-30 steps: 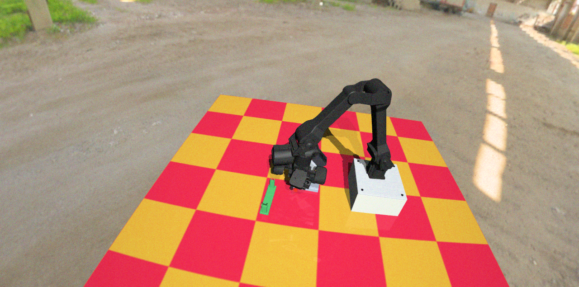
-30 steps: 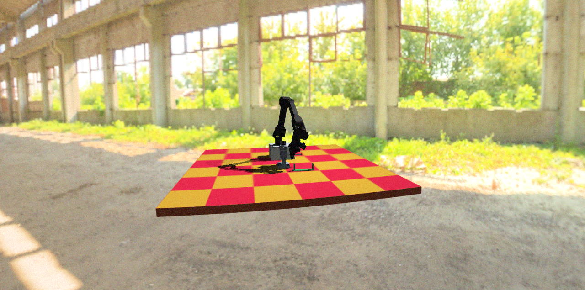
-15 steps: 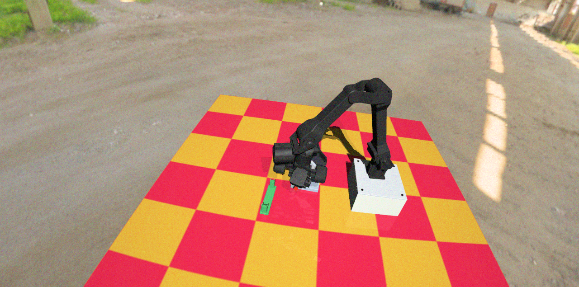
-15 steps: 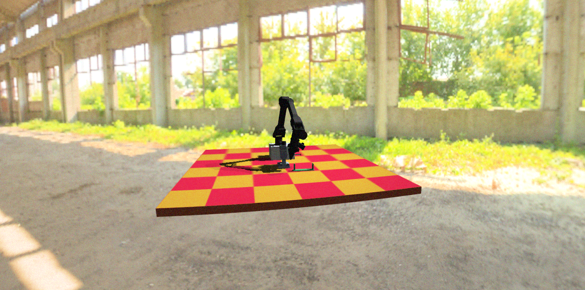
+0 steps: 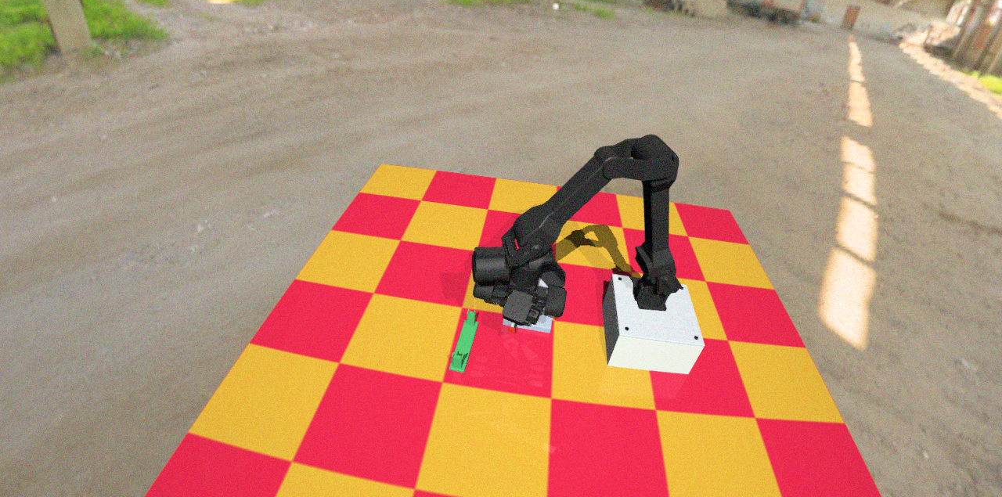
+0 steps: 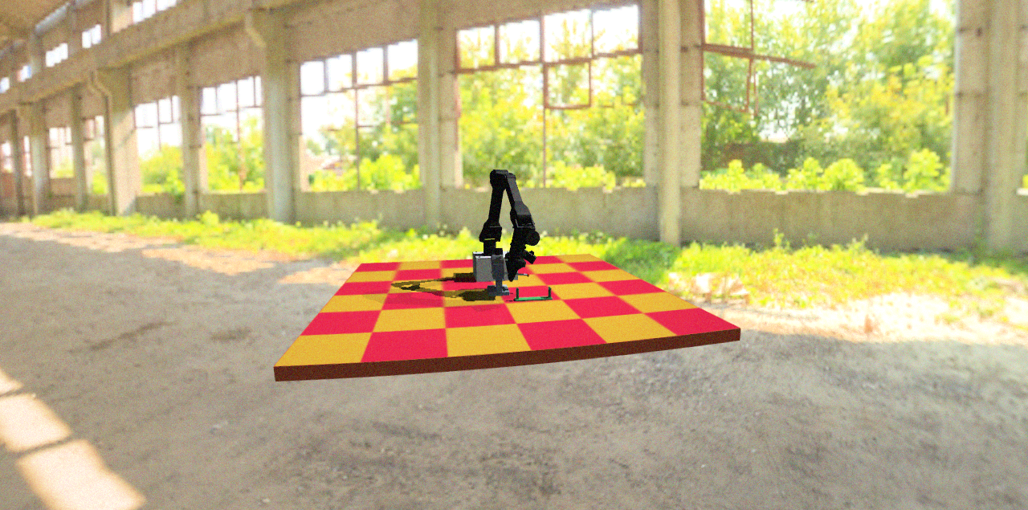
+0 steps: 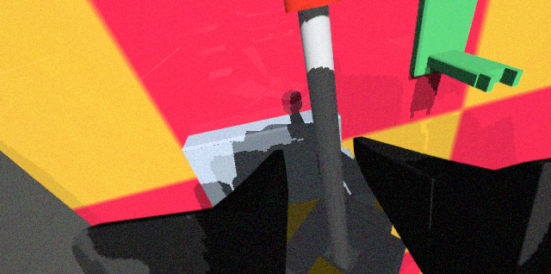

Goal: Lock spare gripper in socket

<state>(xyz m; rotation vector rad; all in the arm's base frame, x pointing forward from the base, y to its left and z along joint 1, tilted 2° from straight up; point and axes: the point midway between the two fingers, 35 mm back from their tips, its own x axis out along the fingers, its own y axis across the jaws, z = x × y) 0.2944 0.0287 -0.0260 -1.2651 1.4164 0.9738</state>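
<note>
Now: gripper tip 20 mm past the grey mount and 40 mm to the left of it. Also, from my gripper tip: green cradle 100 mm ahead, 60 mm to the left, 30 mm below; spare gripper 40 mm behind, 40 mm to the right, 60 mm above.
</note>
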